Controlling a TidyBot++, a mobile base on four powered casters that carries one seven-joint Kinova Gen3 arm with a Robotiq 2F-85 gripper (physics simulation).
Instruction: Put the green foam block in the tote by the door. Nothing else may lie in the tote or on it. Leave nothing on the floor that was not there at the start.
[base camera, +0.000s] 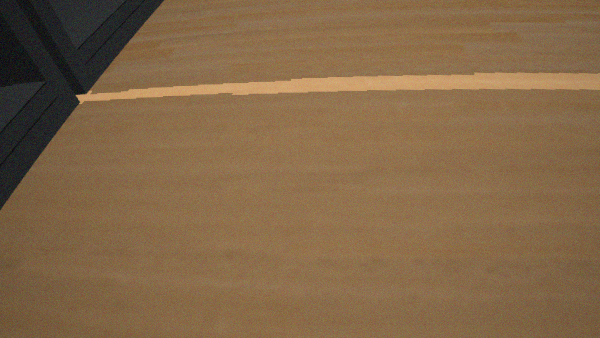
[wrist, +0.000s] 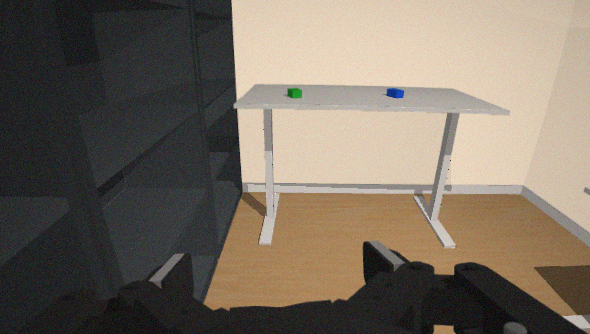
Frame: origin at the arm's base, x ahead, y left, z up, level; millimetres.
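Where they show: gripper, fingertip midpoint: (wrist: 279, 266).
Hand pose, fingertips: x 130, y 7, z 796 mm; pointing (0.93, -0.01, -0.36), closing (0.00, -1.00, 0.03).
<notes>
Things, the pixels of their top centre, and the offset from my fingertips. Level surfaces: height alone.
- green foam block, middle of its top: (wrist: 294, 89) dy -156, dx +1777, dz -197 mm
- grey table top, its level: dz -242 mm
- blue block, middle of its top: (wrist: 395, 89) dy -788, dx +1773, dz -197 mm
The green foam block (wrist: 294, 93) sits on the left part of a grey table top (wrist: 345, 102) at the back of the wrist view. A blue block (wrist: 395, 93) sits on the same table, to the right of the green one and apart from it. My gripper (wrist: 279, 266) is open, with its two fingers wide apart at the bottom of the wrist view. It is well in front of the table, away from both blocks. The tote does not show in either view.
A tall dark glass-fronted cabinet (wrist: 216, 125) stands on the left, close by; its lower part (base camera: 107, 47) shows at the upper left of the base camera view. The table has two legs (wrist: 269, 170) with long feet. A wall (wrist: 350, 45) stands behind it. A dark shadow lies at the lower right.
</notes>
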